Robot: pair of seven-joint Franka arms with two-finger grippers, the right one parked.
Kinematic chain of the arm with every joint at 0, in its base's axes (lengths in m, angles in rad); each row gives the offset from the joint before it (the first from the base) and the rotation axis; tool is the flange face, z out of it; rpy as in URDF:
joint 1: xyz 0 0 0.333 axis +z
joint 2: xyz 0 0 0 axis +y
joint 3: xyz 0 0 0.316 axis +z
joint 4: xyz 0.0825 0 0 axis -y
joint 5: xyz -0.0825 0 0.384 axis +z
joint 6: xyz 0 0 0 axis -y
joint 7: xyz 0.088 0 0 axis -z
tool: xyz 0 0 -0.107 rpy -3.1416 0 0
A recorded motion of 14 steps. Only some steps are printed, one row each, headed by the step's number.
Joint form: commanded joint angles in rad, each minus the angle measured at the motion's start. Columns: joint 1, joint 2, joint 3, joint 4, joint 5, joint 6, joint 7.
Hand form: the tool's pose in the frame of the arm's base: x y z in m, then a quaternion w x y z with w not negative. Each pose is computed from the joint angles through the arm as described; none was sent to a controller.
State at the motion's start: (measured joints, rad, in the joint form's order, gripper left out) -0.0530 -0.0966 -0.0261 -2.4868 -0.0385 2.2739 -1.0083
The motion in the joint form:
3: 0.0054 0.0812 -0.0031 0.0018 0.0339 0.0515 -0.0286
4: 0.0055 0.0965 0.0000 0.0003 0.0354 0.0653 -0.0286
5: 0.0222 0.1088 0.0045 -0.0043 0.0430 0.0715 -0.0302
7: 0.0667 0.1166 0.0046 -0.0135 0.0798 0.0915 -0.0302
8: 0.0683 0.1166 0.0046 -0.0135 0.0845 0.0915 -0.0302
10: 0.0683 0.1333 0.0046 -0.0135 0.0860 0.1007 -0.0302
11: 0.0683 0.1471 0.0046 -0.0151 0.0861 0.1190 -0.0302
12: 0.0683 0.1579 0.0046 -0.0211 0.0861 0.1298 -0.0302
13: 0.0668 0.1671 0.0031 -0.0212 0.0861 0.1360 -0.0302
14: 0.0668 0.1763 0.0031 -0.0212 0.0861 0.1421 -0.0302
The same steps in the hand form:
3: 0.4516 -0.0348 0.2825 0.03694 -0.88388 -0.46214 0.06186
4: 0.4520 -0.0334 0.2760 0.03788 -0.88330 -0.46301 0.06303
5: 0.4509 -0.0236 0.2692 0.04206 -0.87895 -0.47034 0.06672
7: 0.4498 -0.0030 0.2638 0.04996 -0.87513 -0.47749 0.06047
8: 0.4499 -0.0023 0.2638 0.05122 -0.87559 -0.47660 0.05976
10: 0.4497 -0.0023 0.2569 0.05314 -0.87570 -0.47577 0.06296
11: 0.4502 -0.0025 0.2514 0.05205 -0.87595 -0.47557 0.06191
12: 0.4482 -0.0025 0.2452 0.05321 -0.87584 -0.47527 0.06469
13: 0.4481 -0.0040 0.2415 0.05382 -0.87650 -0.47379 0.06609
14: 0.4480 -0.0040 0.2378 0.05437 -0.87644 -0.47363 0.06755

